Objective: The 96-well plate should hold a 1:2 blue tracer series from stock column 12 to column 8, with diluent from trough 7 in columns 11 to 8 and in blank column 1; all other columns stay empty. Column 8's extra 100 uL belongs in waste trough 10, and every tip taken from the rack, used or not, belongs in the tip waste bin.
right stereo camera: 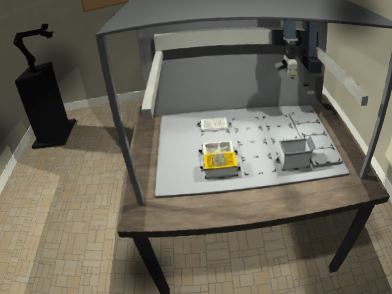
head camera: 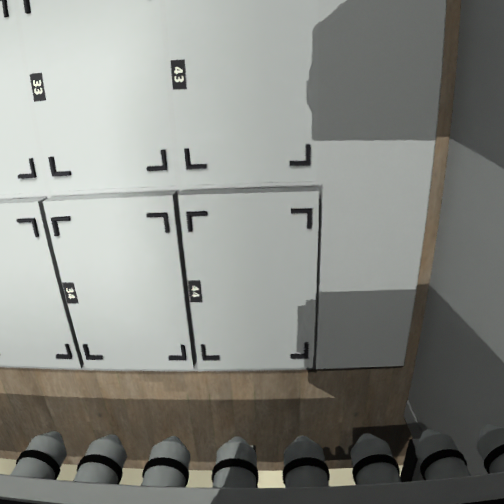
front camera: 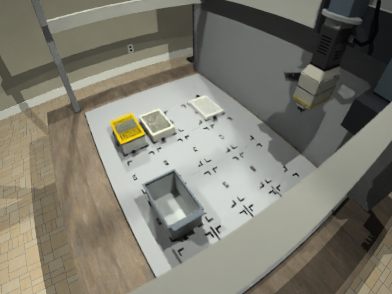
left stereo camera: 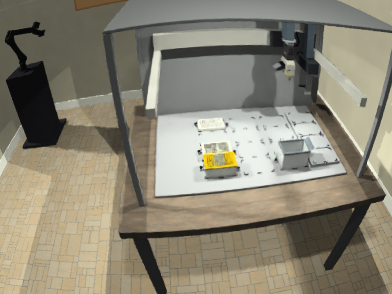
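The pipetting head (front camera: pixel 318 84) (left stereo camera: pixel 288 67) (right stereo camera: pixel 291 66) is raised at the back right, high above the deck. In the head camera its grey nozzles (head camera: pixel 236 462) show as cones with black rings, with no tips visible on them. The parked gripper's fingers cannot be made out. The yellow-topped tip rack (front camera: pixel 128 129) (left stereo camera: pixel 220 160) (right stereo camera: pixel 220 160) stands at the front left. Behind it is the white-rimmed trough block (front camera: pixel 157 124) (left stereo camera: pixel 216 146) (right stereo camera: pixel 217 147). The low white 96-well plate (front camera: pixel 206 107) (left stereo camera: pixel 211 124) (right stereo camera: pixel 214 124) lies farther back. Liquids and well contents are too small to tell. The open grey tip waste bin (front camera: pixel 194 220) (left stereo camera: pixel 294 158) (right stereo camera: pixel 296 158) stands at the front right.
Raised deck panels (head camera: pixel 250 280) marked 34 and 44 lie along the deck's right side. A grey wall (front camera: pixel 235 65) (left stereo camera: pixel 210 80) rises behind the deck. Frame posts (left stereo camera: pixel 120 120) (right stereo camera: pixel 117 120) stand at the table's corners. A black arm on a pedestal (left stereo camera: pixel 34 105) (right stereo camera: pixel 44 105) stands apart at left.
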